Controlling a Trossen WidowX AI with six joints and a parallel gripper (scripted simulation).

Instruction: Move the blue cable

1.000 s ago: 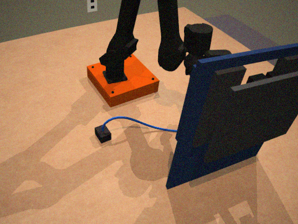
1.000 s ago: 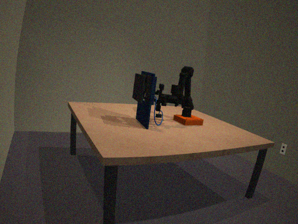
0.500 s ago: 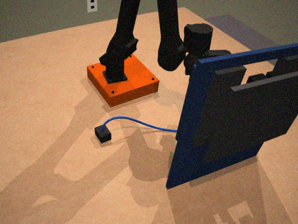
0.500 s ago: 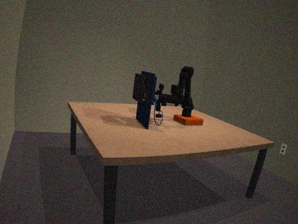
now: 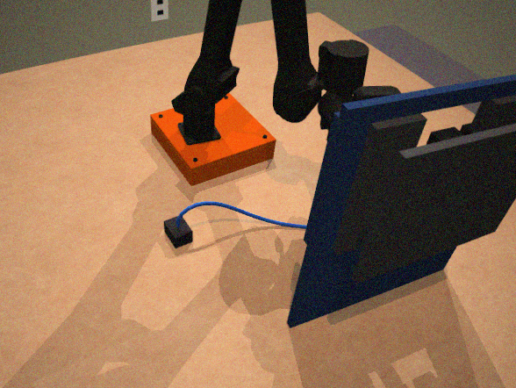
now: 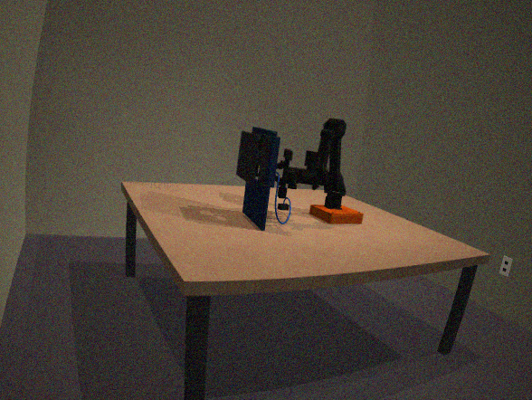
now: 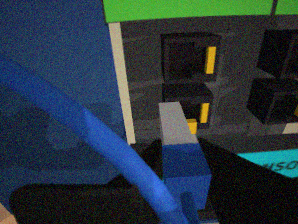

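Right now the blue plug is right at my gripper tip. Also, from my gripper tip: black block 180 mm behind, 210 mm to the right, 180 mm below.
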